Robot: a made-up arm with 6 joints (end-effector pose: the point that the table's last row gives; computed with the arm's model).
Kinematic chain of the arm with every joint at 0, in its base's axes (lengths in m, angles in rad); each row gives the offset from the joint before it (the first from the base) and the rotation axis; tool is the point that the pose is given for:
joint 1: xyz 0 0 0.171 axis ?
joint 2: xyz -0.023 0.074 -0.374 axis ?
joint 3: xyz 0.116 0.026 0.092 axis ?
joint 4: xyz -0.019 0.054 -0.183 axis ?
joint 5: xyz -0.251 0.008 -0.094 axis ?
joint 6: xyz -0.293 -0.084 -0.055 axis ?
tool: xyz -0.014 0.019 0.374
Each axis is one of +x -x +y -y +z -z.
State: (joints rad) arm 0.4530 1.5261 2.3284 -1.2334 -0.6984 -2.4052
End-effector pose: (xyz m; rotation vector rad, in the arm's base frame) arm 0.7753 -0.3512 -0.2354 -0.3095 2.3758 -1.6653
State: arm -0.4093 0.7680 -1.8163 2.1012 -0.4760 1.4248
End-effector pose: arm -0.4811 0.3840 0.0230 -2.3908 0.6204 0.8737
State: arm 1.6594 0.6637 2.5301 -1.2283 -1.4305 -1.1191
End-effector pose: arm 0.3330 -1.0855 0.2127 -0.4411 -1.7872 1.8190
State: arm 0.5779 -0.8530 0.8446 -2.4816 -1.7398 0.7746
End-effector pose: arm -0.2231 -0.7283 -0.4005 -0.6251 -1.0007 1.0964
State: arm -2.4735 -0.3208 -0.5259 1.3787 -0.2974 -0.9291
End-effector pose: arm 0.2703 0.2149 -0.0042 -1.9767 -1.3945 -1.8449
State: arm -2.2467 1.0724 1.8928 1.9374 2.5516 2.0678
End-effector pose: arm -0.4993 0.2440 0.4052 -0.3833 -0.5087 -0.0391
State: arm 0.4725 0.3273 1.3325 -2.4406 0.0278 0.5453
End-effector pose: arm 0.5185 -0.4957 -0.4665 1.5558 2.1821 0.9880
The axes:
joint 1: -x
joint 2: -y
joint 3: -z
joint 4: +y
joint 5: -x
joint 6: -x

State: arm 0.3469 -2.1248 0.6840 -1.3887 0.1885 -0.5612
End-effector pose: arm -0.4058 0.2367 0.2413 -0.6625 0.7059 -0.1276
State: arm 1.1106 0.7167 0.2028 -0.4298 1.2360 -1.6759
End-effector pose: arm -0.4198 -0.6566 -0.2393 -0.5620 -0.9792 0.6580
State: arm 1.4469 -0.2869 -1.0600 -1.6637 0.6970 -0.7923
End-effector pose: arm -0.1778 -1.0415 0.1940 -0.1949 -0.4221 1.2642
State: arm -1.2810 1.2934 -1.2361 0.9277 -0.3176 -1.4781
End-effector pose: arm -0.1496 -0.1143 -0.3529 1.8602 -0.1846 0.6799
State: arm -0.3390 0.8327 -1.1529 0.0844 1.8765 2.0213
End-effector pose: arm 0.2585 -0.3407 -0.4894 1.8070 0.6527 1.3070
